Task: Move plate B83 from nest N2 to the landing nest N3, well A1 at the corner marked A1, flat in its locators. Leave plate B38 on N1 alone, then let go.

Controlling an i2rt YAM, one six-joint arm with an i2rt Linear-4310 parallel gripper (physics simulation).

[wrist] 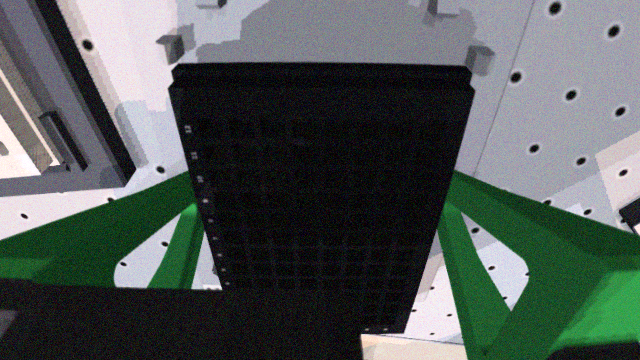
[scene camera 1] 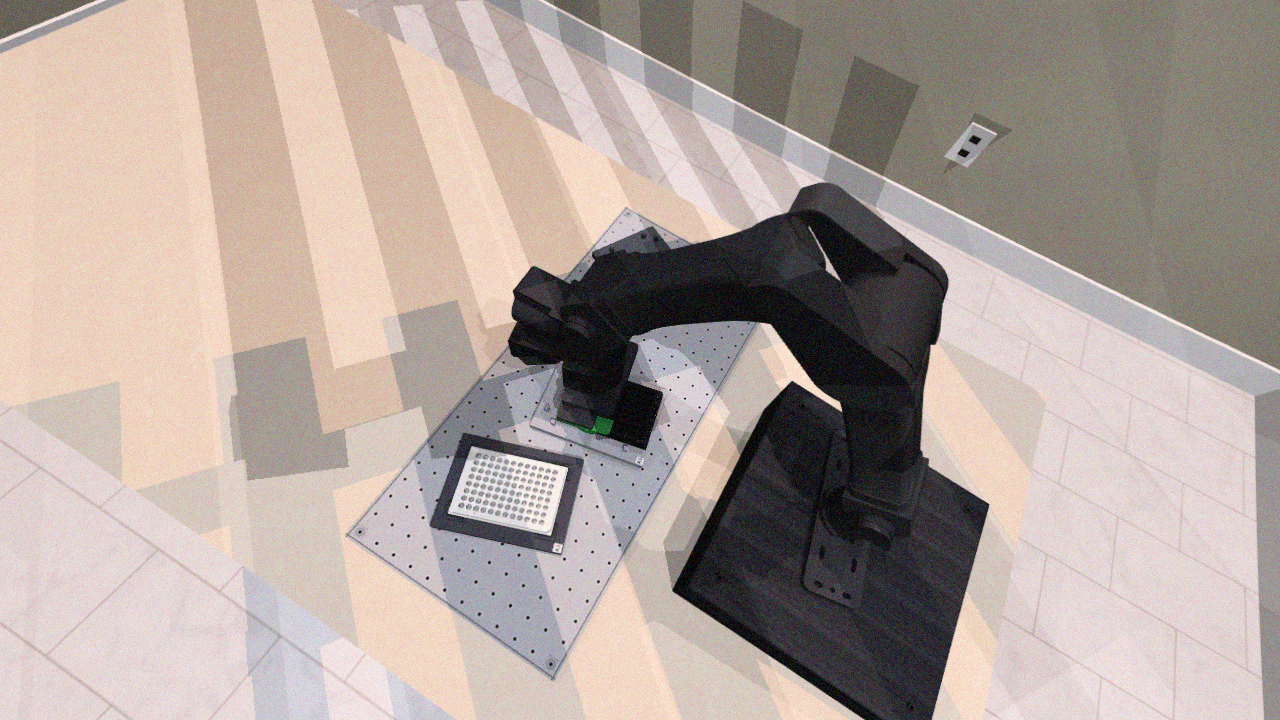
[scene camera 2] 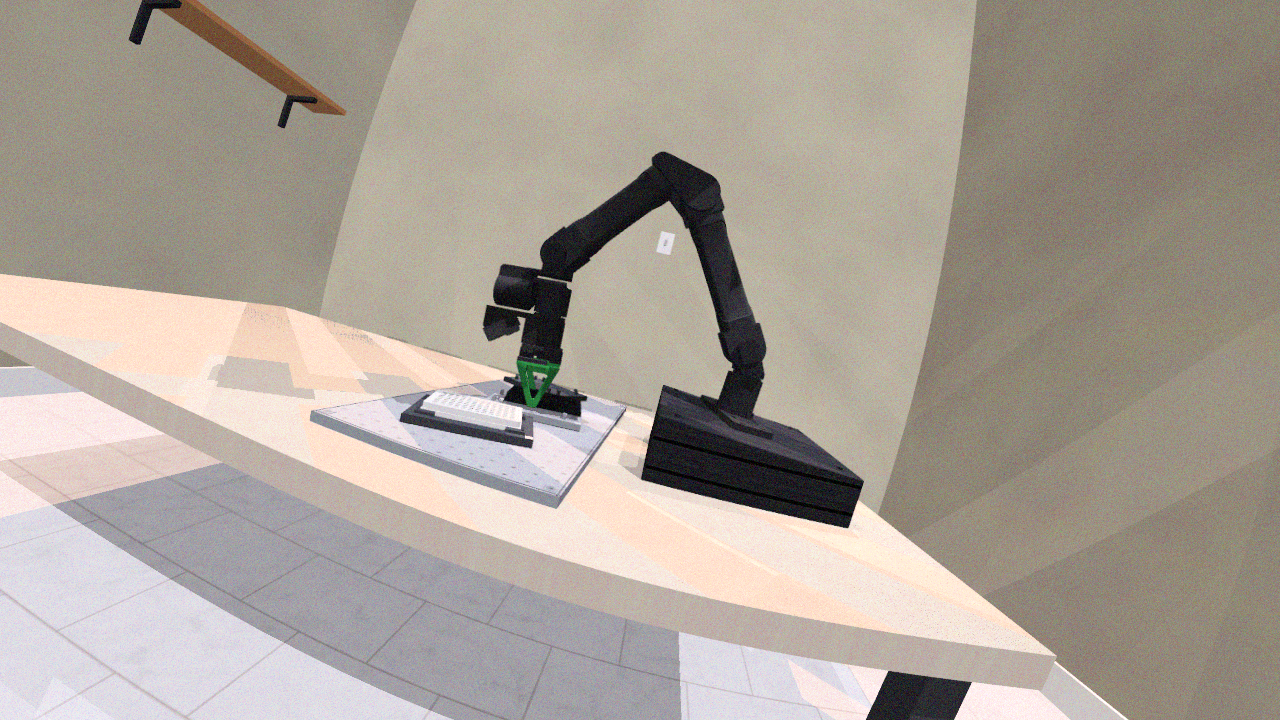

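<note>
My gripper (scene camera 1: 602, 425) (scene camera 2: 535, 383) (wrist: 320, 180) has green fingers and is shut on the long sides of the black plate B83 (scene camera 1: 640, 413) (wrist: 322, 156). The plate is over the light grey nest N2 (scene camera 1: 626, 455), with grey locator pegs (wrist: 172, 44) (wrist: 478, 58) just past its far edge. I cannot tell whether it still touches the nest. The white plate B38 (scene camera 1: 510, 490) (scene camera 2: 475, 409) lies on the dark nest N1 (scene camera 1: 445, 502) (wrist: 80, 89) to the left. The dark nest N3 (scene camera 1: 646, 240) sits at the far end of the board, partly hidden by the arm.
All the nests stand on a grey perforated breadboard (scene camera 1: 500, 590) (scene camera 2: 536, 465) (wrist: 559, 67) on a wooden table. The arm's black base (scene camera 1: 805, 573) (scene camera 2: 743, 447) stands to the right of the board. A small label (wrist: 631, 214) shows at the right edge of the wrist view.
</note>
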